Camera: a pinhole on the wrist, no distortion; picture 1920 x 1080 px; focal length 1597.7 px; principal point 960.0 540.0 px. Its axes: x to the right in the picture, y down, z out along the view. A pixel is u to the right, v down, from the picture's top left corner.
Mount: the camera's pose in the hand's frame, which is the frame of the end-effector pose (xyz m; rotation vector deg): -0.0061 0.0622 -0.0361 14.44 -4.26 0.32
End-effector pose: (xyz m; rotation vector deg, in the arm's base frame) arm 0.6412 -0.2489 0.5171 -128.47 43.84 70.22
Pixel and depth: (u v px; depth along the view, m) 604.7 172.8 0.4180
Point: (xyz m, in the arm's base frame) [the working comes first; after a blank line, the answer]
In the camera's frame: -0.0930 -0.0961 0.4180

0.4722 0.0945 0.4800
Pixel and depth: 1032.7 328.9 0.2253
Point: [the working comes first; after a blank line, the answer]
In the camera's frame: 0.0103 -0.0298 0.2253

0.5464 -0.1186 0.4446
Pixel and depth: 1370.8 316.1 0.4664
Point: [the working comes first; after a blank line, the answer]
In the camera's frame: 0.1199 -0.0654 0.4664

0.5118 0.0754 0.2640
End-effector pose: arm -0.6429 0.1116 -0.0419 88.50 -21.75 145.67
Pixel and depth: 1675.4 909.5 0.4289
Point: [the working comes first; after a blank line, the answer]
In the camera's frame: 0.1920 0.0992 0.4289

-0.3713 -0.0578 0.2700
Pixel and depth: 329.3 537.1 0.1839
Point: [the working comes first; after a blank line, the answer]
In the camera's frame: -0.0726 -0.0003 0.1839

-0.4888 0.0578 -0.0658
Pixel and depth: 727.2 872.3 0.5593
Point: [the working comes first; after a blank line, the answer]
In the camera's frame: -0.0815 0.1163 0.5593

-0.1435 -0.0725 0.0699
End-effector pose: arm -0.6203 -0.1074 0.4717 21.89 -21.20 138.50
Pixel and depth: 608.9 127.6 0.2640
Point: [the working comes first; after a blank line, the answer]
In the camera's frame: -0.0580 -0.0681 0.2640

-0.4795 -0.1722 0.6347
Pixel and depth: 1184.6 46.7 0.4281
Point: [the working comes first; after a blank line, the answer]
In the camera's frame: 0.0602 -0.1322 0.4281

-0.4655 -0.0889 0.8293
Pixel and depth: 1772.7 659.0 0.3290
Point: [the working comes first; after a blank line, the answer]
In the camera's frame: 0.1674 0.0245 0.3290

-0.6708 -0.1400 0.7959
